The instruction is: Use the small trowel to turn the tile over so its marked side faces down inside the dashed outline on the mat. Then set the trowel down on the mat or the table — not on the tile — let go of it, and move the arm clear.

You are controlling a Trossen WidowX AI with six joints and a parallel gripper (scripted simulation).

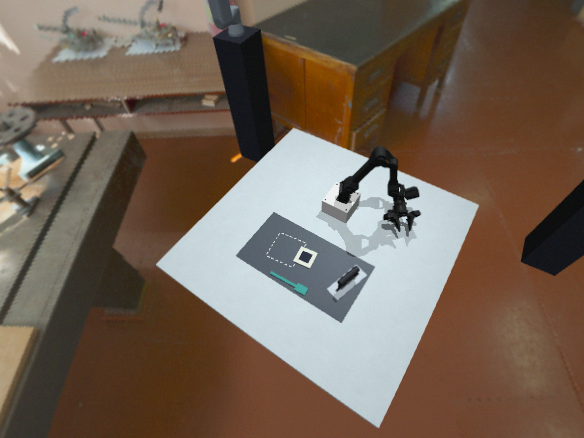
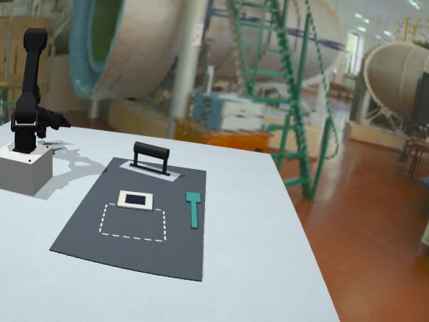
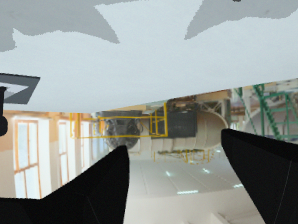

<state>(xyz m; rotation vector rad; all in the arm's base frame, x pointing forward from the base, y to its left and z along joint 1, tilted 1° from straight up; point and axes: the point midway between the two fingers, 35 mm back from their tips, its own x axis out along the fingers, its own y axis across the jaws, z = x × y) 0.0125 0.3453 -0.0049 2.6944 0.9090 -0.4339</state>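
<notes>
My gripper tip is now 340 mm short of the black-handled float, 140 mm to the left of it and 50 mm above it. Round my gripper tip: dark mat: 390 mm to the right, 360 mm ahead, 100 mm below; teal trowel: 500 mm ahead, 380 mm to the right, 80 mm below; tile: 400 mm to the right, 340 mm ahead, 80 mm below.
</notes>
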